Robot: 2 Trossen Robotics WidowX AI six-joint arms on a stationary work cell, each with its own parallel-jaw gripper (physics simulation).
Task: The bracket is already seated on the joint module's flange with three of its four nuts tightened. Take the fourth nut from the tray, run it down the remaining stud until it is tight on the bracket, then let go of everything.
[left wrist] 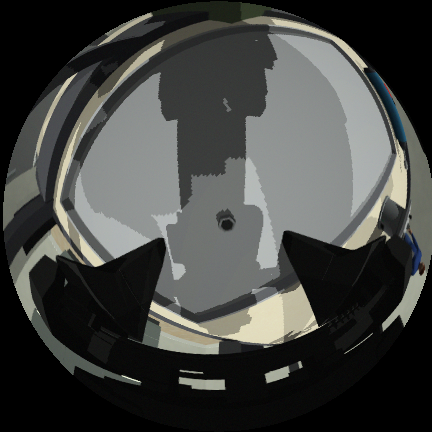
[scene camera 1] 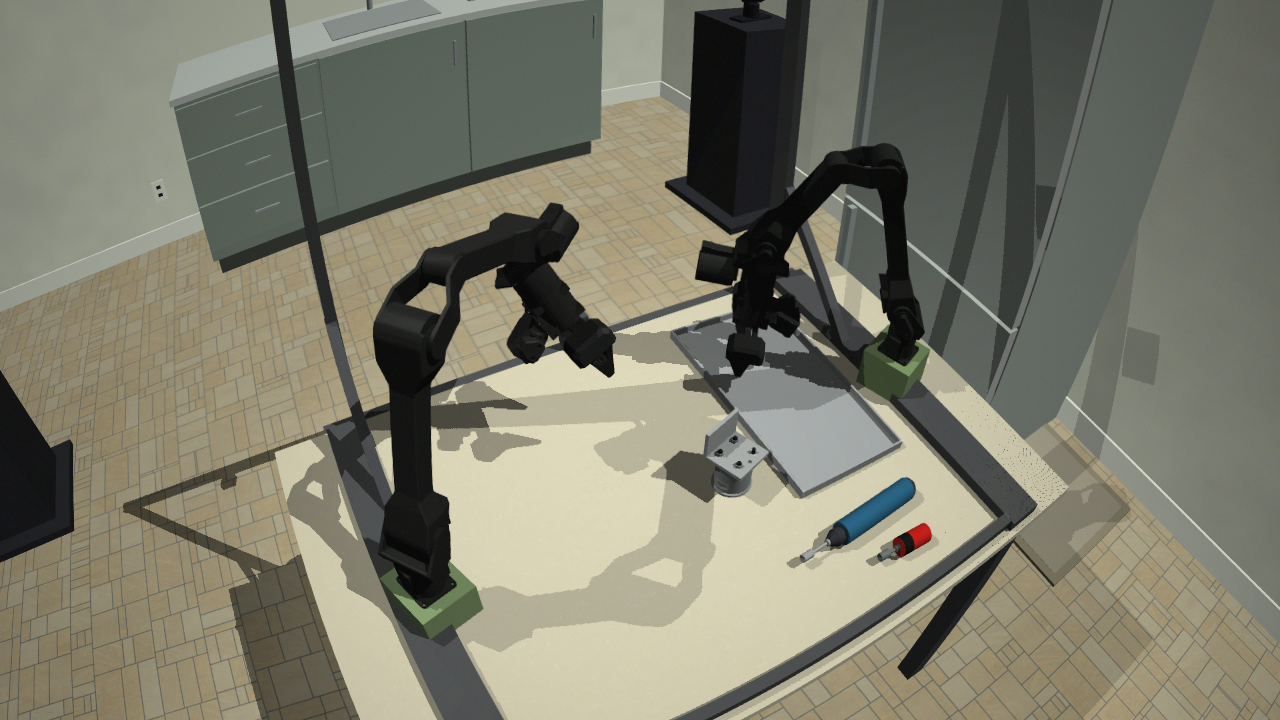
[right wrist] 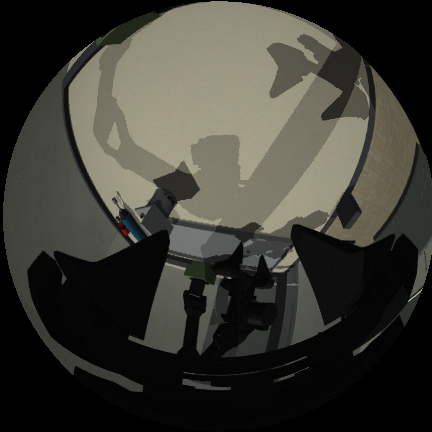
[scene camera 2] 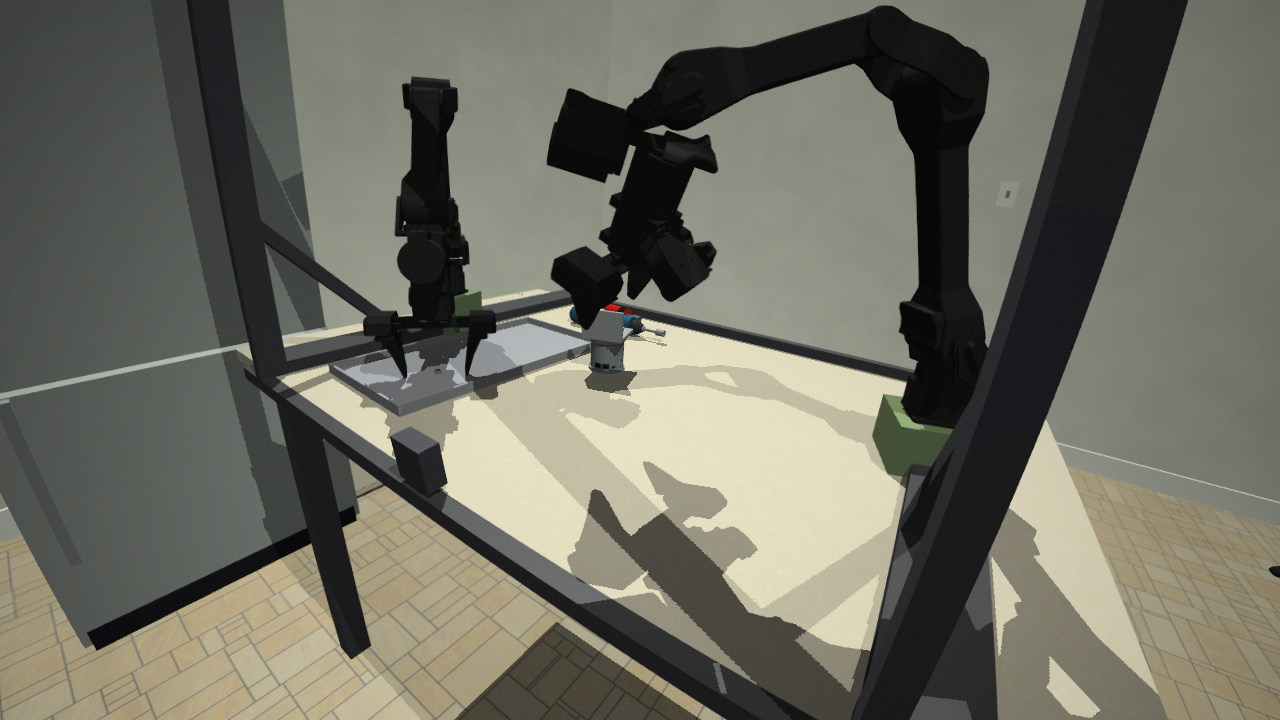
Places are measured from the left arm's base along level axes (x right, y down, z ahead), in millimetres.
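Pixels of known places: left gripper, between the fingertips: (left wrist: 224, 240) (right wrist: 251, 249) (scene camera 2: 436, 376); right gripper, between the fingertips: (scene camera 1: 597, 361) (right wrist: 231, 233) (scene camera 2: 608, 311); left arm's base, origin of its link: (scene camera 1: 898, 349) (right wrist: 198, 280); right arm's base, origin of its link: (scene camera 1: 426, 582) (scene camera 2: 933, 415).
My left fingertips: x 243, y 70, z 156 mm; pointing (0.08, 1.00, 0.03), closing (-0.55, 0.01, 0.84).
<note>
Ahead of a thing's pixels: the offset from my left fingertips to its middle.
The fourth nut {dz -7, dx -13, dy -2 mm} (left wrist: 226, 223) (scene camera 2: 438, 368) is small and dark and lies on the grey tray {dz +8, dx -109, dy -3 mm} (scene camera 1: 827, 434) (scene camera 2: 541, 342) (left wrist: 300, 100). My left gripper (scene camera 1: 738, 370) (scene camera 2: 436, 376) (left wrist: 224, 240) is open and points down over the tray; in the left wrist view the nut shows between its spread fingertips, touching neither. The grey bracket {dz +229, dx -162, dy -77 mm} (scene camera 1: 721, 433) (scene camera 2: 607, 325) (right wrist: 157, 220) sits on the round joint module {dz +229, dx -162, dy -32 mm} (scene camera 1: 733, 484) (scene camera 2: 606, 355) (left wrist: 390, 214) beside the tray, with dark studs and nuts on its plate, too small to tell apart. My right gripper (scene camera 1: 611, 371) (right wrist: 231, 233) is open and empty, raised above the table.
A blue-handled driver {dz +175, dx -375, dy -15 mm} (scene camera 1: 877, 510) (right wrist: 133, 227) and a shorter red-handled one {dz +169, dx -459, dy -12 mm} (scene camera 1: 913, 538) (right wrist: 123, 229) lie on the table near the tray and module. A dark block {dz +165, dx +239, dy -27 mm} (scene camera 2: 418, 458) (right wrist: 348, 209) is at the table's edge. Frame posts rise at the table's corners.
</note>
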